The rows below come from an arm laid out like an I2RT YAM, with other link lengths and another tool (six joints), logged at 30 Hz.
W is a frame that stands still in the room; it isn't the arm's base.
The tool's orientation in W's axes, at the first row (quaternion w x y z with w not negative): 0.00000 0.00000 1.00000 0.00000
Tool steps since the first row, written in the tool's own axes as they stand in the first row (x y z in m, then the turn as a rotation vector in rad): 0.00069 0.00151 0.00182 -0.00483 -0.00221 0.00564; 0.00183 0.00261 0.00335 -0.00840 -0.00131 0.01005; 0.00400 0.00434 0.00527 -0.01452 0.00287 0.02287; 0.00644 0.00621 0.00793 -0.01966 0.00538 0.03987; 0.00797 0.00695 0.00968 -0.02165 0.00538 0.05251; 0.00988 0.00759 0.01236 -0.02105 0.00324 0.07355; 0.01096 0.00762 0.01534 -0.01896 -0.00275 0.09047
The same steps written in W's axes. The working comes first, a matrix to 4 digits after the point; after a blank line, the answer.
The tool's axes in the first row as the columns of a matrix, in W's axes (used below as rounded here):
-1.0000 0.0000 0.0000
0.0000 1.0000 0.0000
0.0000 0.0000 -1.0000

-0.00069 0.00151 -0.00182 0.00483 -0.00221 -0.00564; -0.00183 0.00261 -0.00335 0.00840 -0.00131 -0.01005; -0.00400 0.00434 -0.00527 0.01452 0.00287 -0.02287; -0.00644 0.00621 -0.00793 0.01966 0.00538 -0.03987; -0.00797 0.00695 -0.00968 0.02165 0.00538 -0.05251; -0.00988 0.00759 -0.01236 0.02105 0.00324 -0.07355; -0.01096 0.00762 -0.01534 0.01896 -0.00275 -0.09047
